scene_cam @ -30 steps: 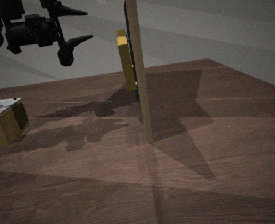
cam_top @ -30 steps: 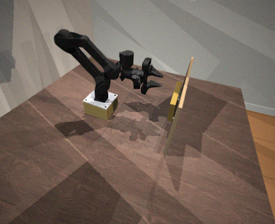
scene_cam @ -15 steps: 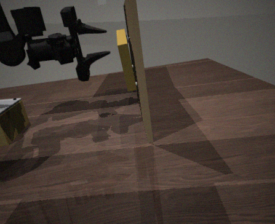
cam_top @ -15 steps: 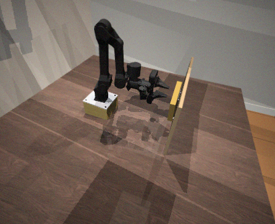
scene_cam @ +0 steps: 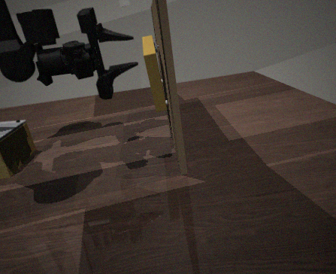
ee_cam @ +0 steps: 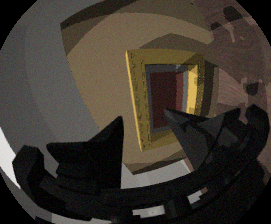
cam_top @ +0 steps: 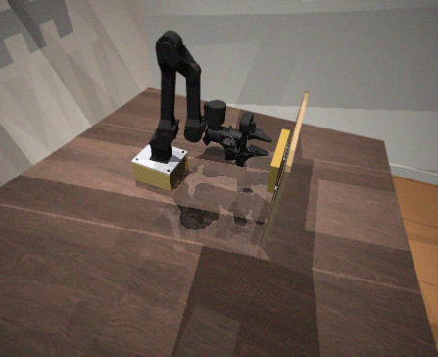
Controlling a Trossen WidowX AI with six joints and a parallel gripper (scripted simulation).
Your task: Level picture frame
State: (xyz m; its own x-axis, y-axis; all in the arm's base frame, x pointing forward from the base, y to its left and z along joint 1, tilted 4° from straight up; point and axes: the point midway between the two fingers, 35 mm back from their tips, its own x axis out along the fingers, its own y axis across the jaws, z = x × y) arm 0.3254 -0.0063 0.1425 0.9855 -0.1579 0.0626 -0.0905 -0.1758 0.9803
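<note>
Right now my gripper tip is 4 cm short of the picture frame, 1 cm to the right of it and 5 cm above it. The rest, counted from my gripper tip: wooden wall panel 5 cm ahead, 1 cm to the left, 6 cm below.
</note>
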